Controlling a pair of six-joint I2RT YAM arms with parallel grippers.
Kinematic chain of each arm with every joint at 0, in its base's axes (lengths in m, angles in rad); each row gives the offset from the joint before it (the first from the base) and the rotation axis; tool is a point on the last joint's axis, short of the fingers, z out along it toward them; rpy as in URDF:
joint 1: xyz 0 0 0.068 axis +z
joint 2: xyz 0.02 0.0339 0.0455 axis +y
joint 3: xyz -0.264 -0.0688 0 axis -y
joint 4: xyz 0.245 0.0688 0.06 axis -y
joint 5: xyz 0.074 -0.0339 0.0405 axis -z
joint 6: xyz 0.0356 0 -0.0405 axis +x
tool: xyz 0 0 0 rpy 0 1.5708 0
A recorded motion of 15 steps. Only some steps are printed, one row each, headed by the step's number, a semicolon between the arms.
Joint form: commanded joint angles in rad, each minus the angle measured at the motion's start. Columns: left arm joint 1, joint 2, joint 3, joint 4, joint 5, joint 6; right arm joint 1, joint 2, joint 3, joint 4, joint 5, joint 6.
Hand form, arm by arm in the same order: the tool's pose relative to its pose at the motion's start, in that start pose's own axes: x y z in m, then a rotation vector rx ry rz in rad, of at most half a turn. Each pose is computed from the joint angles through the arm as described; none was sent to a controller.
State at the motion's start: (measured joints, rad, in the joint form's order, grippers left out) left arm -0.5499 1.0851 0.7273 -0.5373 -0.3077 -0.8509; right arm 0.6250 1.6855 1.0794 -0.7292 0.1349 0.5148
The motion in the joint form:
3: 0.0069 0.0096 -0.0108 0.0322 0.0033 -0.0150; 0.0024 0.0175 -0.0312 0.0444 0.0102 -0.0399
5: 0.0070 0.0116 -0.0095 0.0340 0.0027 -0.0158; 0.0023 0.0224 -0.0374 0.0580 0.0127 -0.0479
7: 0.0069 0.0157 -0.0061 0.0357 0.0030 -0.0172; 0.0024 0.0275 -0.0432 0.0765 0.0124 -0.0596
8: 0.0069 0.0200 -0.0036 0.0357 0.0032 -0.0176; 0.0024 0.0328 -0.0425 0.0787 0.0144 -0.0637
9: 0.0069 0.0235 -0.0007 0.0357 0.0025 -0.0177; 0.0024 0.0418 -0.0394 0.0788 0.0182 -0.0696
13: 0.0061 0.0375 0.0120 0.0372 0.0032 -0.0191; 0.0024 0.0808 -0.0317 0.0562 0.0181 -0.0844
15: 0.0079 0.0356 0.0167 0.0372 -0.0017 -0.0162; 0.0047 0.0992 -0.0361 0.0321 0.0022 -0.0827
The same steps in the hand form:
3: -0.0001 0.0001 0.0043 0.0066 -0.0071 -0.0237; 0.0038 0.0000 0.0114 0.0104 -0.0011 -0.0428
5: -0.0004 -0.0003 0.0045 0.0070 -0.0083 -0.0249; 0.0042 0.0001 0.0140 0.0114 -0.0044 -0.0504
7: -0.0010 -0.0012 0.0048 0.0079 -0.0086 -0.0265; 0.0040 0.0007 0.0167 0.0076 -0.0109 -0.0611
8: -0.0012 -0.0017 0.0053 0.0068 -0.0073 -0.0264; 0.0038 0.0009 0.0181 0.0105 -0.0097 -0.0655
9: -0.0017 -0.0023 0.0056 0.0059 -0.0075 -0.0263; 0.0033 0.0014 0.0201 0.0166 -0.0063 -0.0723
13: -0.0035 -0.0052 0.0066 0.0070 -0.0068 -0.0271; 0.0053 0.0018 0.0300 0.0409 0.0413 -0.0948
15: -0.0052 -0.0056 0.0055 0.0074 -0.0152 -0.0276; 0.0103 0.0014 0.0358 0.0475 0.0899 -0.1012

